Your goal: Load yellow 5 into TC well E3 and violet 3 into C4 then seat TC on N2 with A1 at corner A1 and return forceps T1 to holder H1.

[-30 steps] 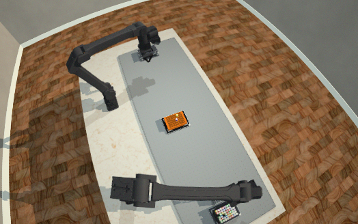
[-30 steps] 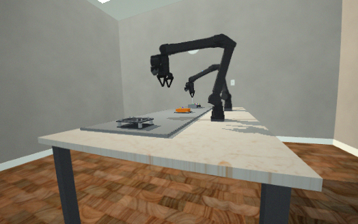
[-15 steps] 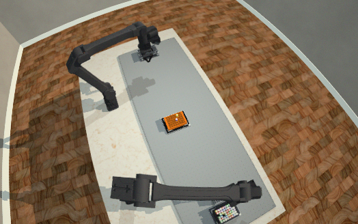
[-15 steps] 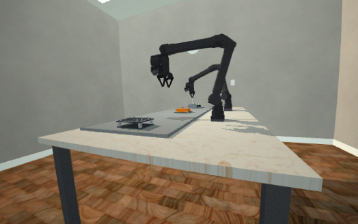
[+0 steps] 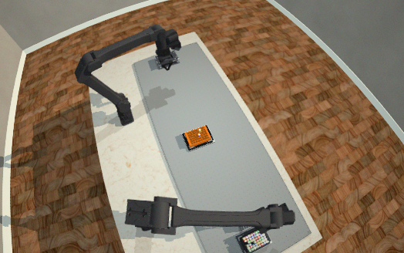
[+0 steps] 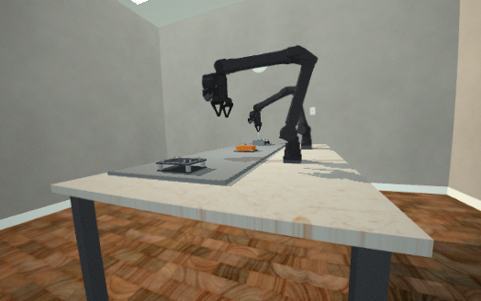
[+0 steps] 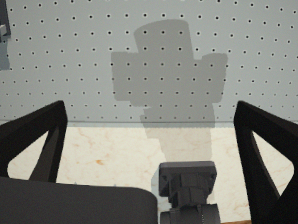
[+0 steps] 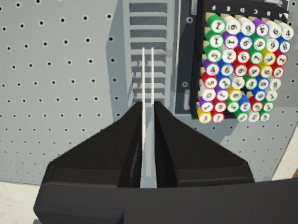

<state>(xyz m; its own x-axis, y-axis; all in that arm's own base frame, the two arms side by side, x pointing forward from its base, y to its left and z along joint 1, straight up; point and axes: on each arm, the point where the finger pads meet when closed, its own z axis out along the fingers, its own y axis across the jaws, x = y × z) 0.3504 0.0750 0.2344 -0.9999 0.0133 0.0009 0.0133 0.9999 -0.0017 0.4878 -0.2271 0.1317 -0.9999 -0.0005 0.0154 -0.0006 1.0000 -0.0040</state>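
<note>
The slotted grey holder lies 13 cm below my right hand.
</note>
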